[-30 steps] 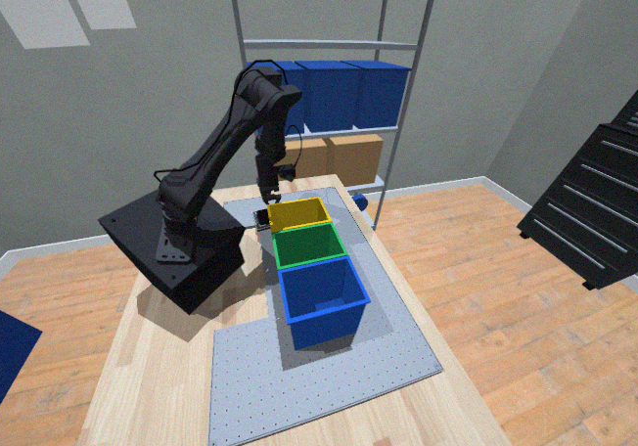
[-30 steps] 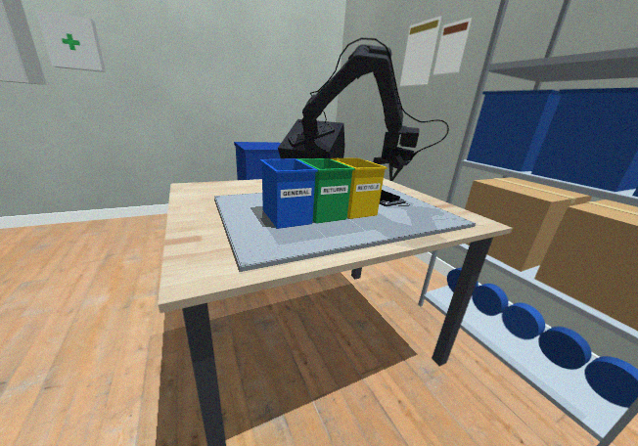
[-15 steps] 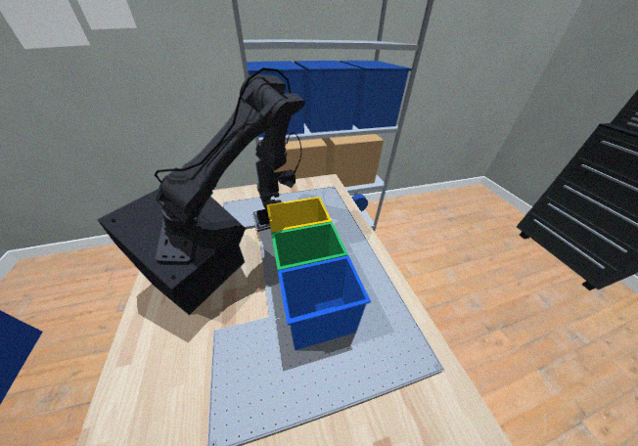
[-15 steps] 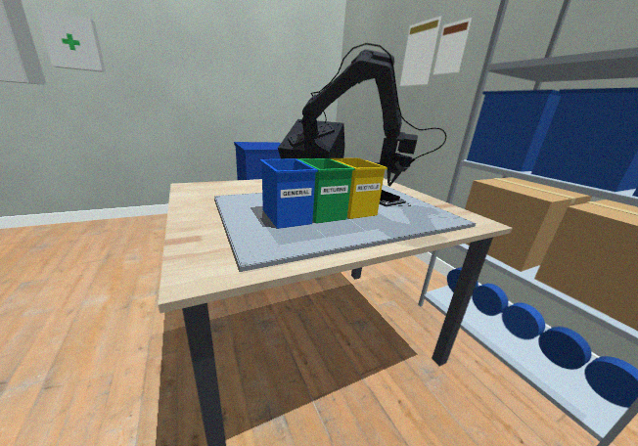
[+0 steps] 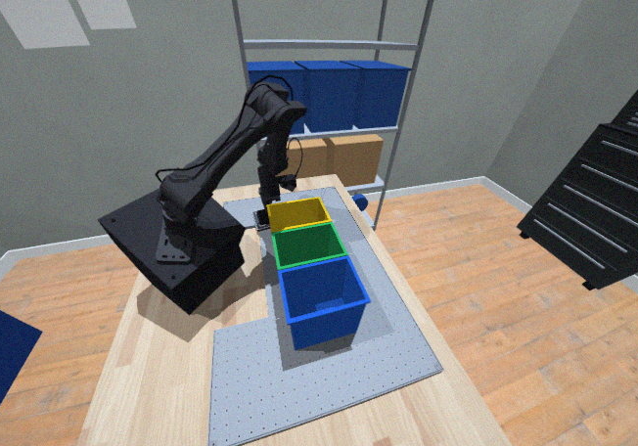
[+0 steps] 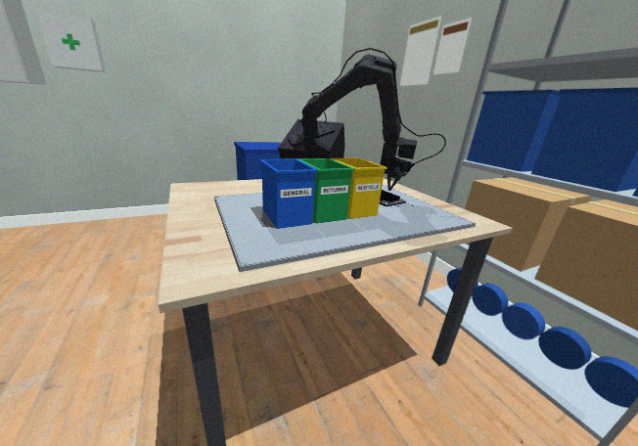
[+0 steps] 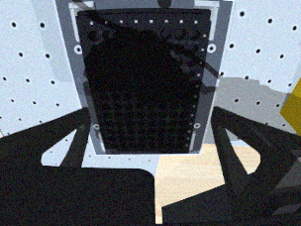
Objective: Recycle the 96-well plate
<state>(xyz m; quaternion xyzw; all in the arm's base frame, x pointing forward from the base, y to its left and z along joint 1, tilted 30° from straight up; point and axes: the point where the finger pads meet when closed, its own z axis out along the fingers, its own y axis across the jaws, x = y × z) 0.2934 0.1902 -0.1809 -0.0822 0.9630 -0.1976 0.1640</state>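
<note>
Now: hand 20 mm above the black 96-well plate. From my hand the other things lie so: green returns bin: 70 mm ahead, 340 mm to the right, 50 mm above; then yellow recycle bin: 70 mm ahead, 200 mm to the right, 50 mm above; then plate nest N1: 40 mm below.
</note>
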